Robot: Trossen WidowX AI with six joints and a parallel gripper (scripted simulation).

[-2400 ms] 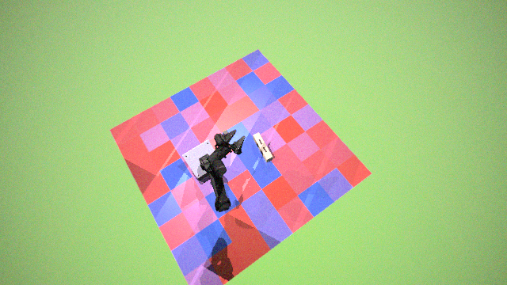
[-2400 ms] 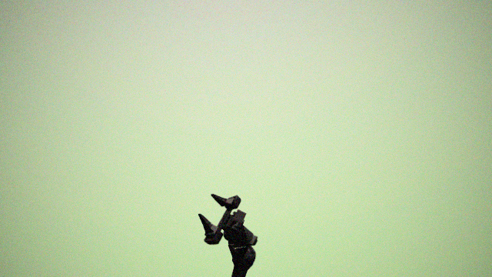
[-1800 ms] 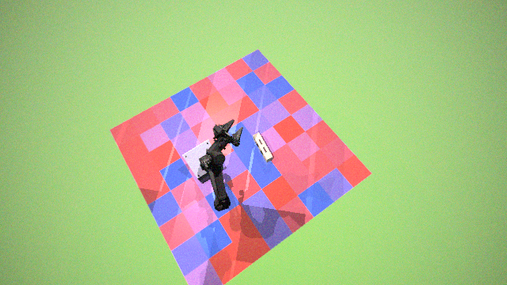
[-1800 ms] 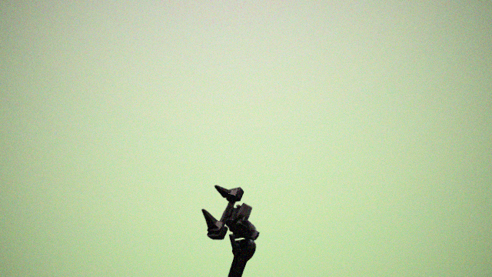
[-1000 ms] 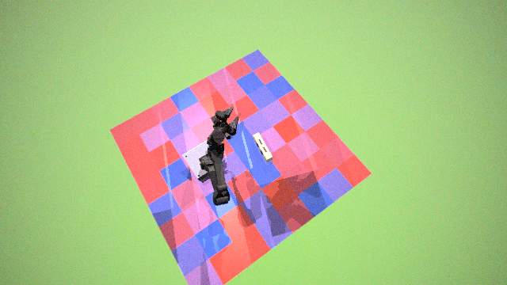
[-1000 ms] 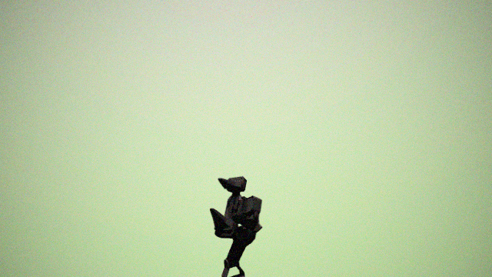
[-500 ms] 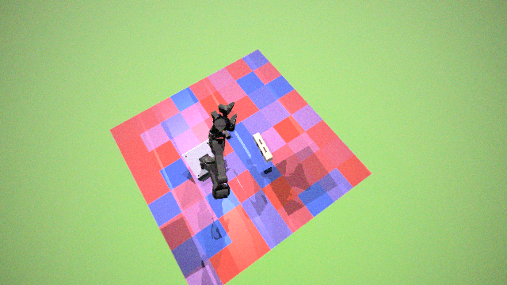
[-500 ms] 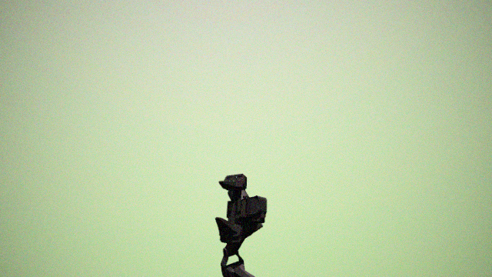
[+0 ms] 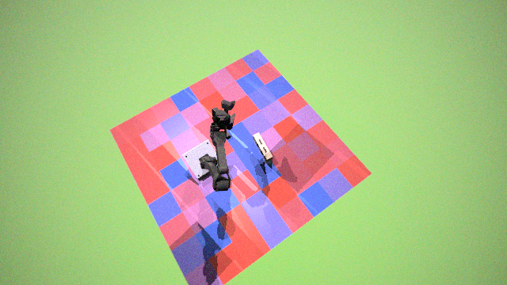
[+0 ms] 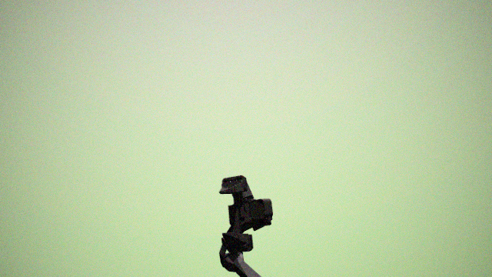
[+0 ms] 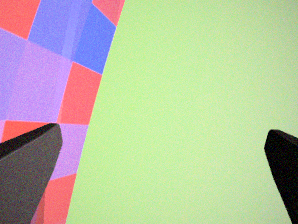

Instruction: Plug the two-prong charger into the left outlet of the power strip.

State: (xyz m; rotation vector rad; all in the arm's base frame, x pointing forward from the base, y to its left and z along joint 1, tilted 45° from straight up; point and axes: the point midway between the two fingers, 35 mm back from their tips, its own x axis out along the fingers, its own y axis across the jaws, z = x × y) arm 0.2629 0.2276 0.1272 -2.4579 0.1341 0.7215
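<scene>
My gripper tip is now 8 cm past the grey charger, 5 cm to the right of it and 34 cm above it.
</scene>
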